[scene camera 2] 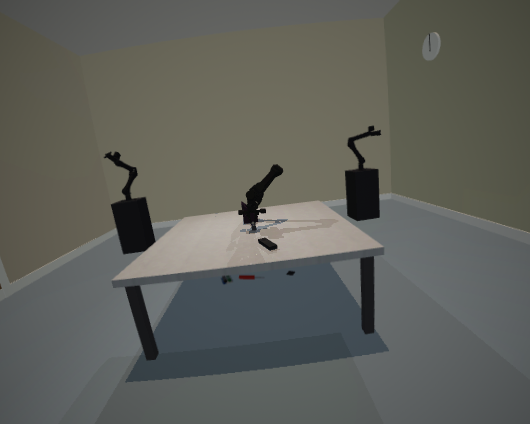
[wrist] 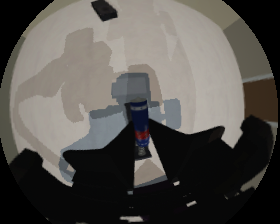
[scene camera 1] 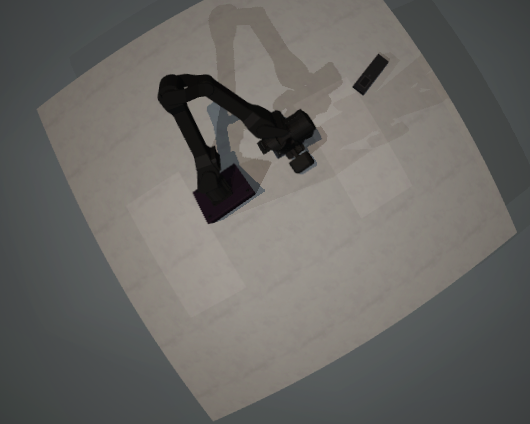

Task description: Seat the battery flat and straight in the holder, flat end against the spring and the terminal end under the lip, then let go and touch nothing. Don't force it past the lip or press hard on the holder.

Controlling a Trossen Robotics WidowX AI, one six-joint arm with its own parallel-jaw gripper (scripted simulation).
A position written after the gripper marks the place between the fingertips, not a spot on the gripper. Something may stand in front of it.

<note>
The gripper [wrist: 140, 122] holds a battery [wrist: 139, 110].
</note>
